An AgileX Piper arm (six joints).
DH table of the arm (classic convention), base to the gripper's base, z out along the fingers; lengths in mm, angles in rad. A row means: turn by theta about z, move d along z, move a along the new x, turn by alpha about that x. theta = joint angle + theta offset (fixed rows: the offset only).
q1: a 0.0  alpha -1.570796  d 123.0  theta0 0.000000
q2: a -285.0  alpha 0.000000  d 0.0  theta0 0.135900
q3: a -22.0  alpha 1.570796  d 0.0  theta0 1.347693
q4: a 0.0  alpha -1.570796  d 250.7  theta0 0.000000
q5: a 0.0  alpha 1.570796  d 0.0  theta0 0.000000
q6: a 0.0  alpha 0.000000  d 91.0  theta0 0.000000
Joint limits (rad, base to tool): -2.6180..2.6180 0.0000..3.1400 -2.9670..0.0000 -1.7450..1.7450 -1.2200..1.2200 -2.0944..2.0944
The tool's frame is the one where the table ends.
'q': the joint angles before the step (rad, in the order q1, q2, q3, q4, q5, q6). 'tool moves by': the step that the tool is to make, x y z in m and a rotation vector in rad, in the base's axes. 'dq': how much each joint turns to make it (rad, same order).
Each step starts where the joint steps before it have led.
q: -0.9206 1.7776 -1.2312 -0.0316 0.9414 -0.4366
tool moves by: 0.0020 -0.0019 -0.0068 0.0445 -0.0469 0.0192
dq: -0.0168 0.0199 0.0005 0.0862 -0.0122 -0.0762
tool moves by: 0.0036 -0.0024 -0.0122 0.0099 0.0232 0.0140
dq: 0.0072 0.0361 -0.0013 -0.0141 -0.0130 -0.0007
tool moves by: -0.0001 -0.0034 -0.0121 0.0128 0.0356 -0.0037
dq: -0.0005 0.0351 -0.0014 -0.0266 -0.0025 0.0167
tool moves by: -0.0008 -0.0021 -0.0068 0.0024 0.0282 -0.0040
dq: 0.0002 0.0196 -0.0008 -0.0271 -0.0001 0.0186
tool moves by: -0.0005 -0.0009 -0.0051 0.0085 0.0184 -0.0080
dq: 0.0000 0.0145 -0.0004 -0.0129 0.0039 0.0150
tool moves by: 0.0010 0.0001 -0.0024 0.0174 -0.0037 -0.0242
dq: -0.0006 0.0088 -0.0036 0.0149 0.0067 0.0154
